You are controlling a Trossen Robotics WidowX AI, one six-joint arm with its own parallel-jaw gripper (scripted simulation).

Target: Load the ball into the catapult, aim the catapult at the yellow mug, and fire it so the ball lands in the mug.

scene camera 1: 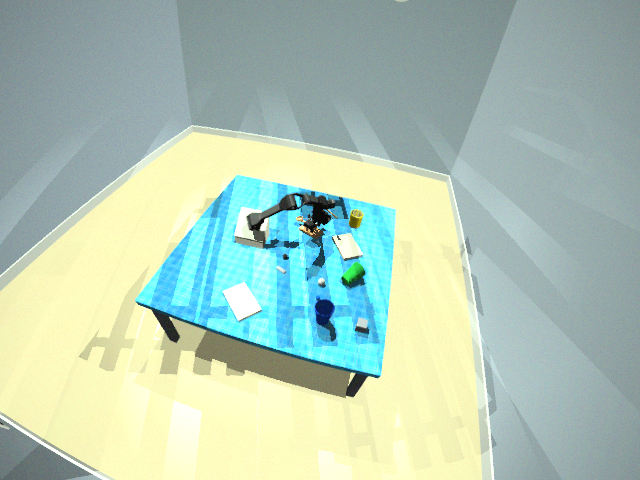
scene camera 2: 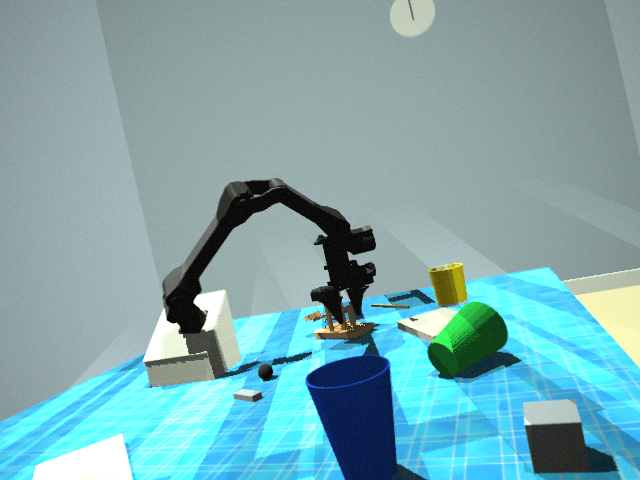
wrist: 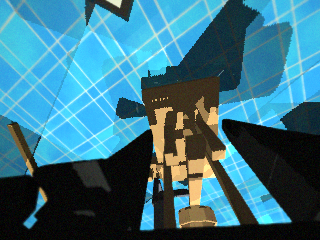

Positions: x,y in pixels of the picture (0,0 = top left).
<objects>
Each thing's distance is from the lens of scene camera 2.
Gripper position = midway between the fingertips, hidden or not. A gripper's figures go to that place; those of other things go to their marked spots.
my gripper (scene camera 2: pixel 350 319): 1.15 m
yellow mug (scene camera 2: pixel 448 281): 1.23 m
wooden catapult (scene camera 2: pixel 353 330): 1.12 m
</objects>
